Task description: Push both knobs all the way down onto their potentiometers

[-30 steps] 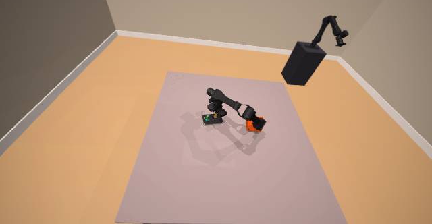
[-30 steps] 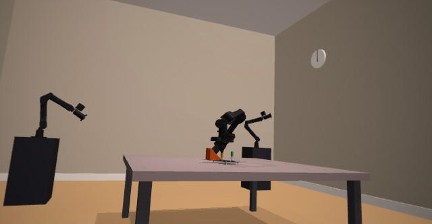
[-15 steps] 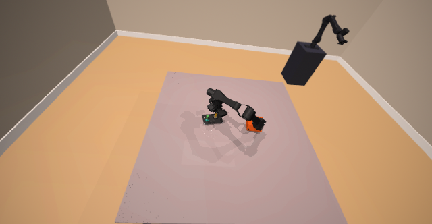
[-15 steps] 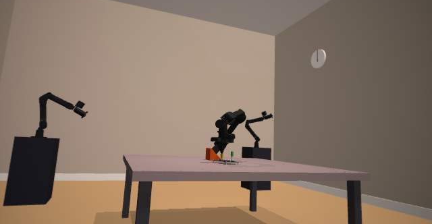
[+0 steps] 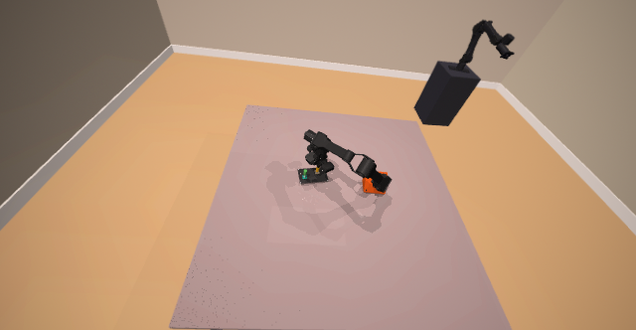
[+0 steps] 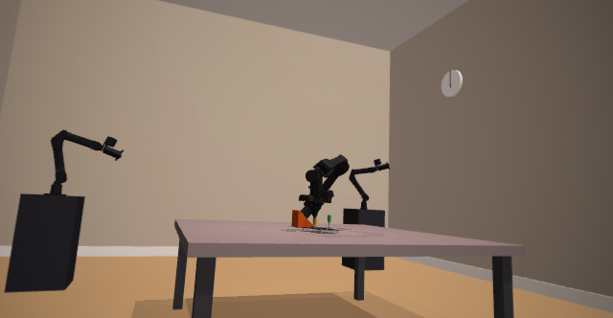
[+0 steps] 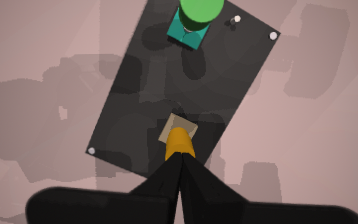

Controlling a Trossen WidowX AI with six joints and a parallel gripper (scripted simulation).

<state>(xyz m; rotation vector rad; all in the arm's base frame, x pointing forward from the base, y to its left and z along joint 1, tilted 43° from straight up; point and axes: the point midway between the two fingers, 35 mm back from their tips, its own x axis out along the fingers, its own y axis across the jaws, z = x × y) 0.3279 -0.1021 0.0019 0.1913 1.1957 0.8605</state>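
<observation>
Now: the orange knob 20 mm below my gripper tip. The rest, counted from my gripper tip: green knob 70 mm ahead, 40 mm to the left.
</observation>
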